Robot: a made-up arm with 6 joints.
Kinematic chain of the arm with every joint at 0, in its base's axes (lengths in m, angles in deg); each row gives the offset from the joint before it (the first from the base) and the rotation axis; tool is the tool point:
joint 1: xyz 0 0 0.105 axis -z
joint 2: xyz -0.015 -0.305 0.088 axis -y
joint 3: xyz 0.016 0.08 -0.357 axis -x
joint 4: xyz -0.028 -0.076 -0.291 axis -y
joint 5: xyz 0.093 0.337 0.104 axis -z
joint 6: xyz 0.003 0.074 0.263 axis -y
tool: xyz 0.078 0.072 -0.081
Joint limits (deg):
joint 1: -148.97..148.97
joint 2: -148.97..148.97
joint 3: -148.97..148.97
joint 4: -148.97..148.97
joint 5: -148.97..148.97
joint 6: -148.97..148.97
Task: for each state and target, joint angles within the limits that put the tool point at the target. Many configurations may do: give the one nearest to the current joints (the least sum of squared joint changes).
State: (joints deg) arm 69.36 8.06 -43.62 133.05 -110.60 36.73
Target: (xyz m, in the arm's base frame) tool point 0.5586 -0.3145 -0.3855
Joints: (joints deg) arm 62.63 52.78 -27.08 148.97 -110.92 44.77
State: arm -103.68 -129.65 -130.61 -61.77 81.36 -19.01
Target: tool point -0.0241 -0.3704 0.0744
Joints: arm -104.12 -144.38 -99.52 -62.33 88.26 -8.19
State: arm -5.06 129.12 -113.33 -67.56 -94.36 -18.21
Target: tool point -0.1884 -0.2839 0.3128
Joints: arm -3.13 144.95 -121.01 -68.11 -83.53 -11.94
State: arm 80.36 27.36 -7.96 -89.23 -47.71 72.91
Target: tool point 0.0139 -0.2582 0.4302
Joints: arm 101.16 50.63 -53.50 -54.95 -59.74 83.26
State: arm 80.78 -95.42 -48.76 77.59 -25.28 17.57
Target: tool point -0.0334 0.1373 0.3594
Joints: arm 59.77 -64.14 -49.64 62.35 -6.08 13.41
